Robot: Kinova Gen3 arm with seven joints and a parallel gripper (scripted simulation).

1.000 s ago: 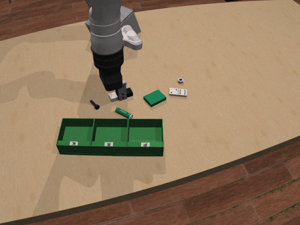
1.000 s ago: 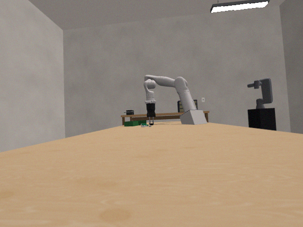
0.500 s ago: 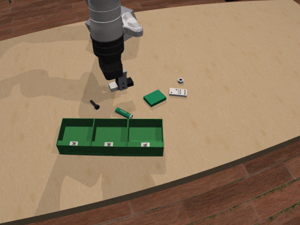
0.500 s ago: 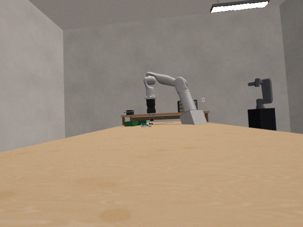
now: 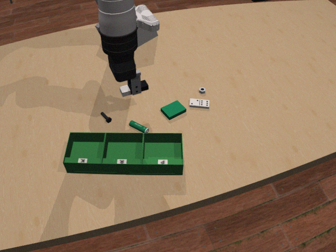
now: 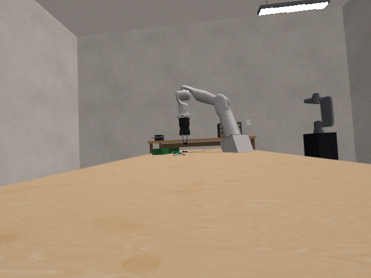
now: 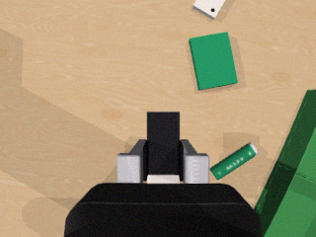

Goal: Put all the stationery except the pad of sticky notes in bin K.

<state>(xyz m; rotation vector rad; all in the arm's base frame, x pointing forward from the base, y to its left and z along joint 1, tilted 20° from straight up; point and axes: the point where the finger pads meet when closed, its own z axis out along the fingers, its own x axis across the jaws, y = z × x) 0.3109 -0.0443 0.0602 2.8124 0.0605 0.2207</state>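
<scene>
My gripper is now 140 mm short of the green tray, 80 mm to the left of it and 60 mm above it. From my hand the other things lie so: black-and-white eraser: 10 mm to the right, 10 mm below; then green battery: 70 mm below, 70 mm ahead, 20 mm to the right; then black bolt: 80 mm to the right, 70 mm below, 10 mm ahead.
</scene>
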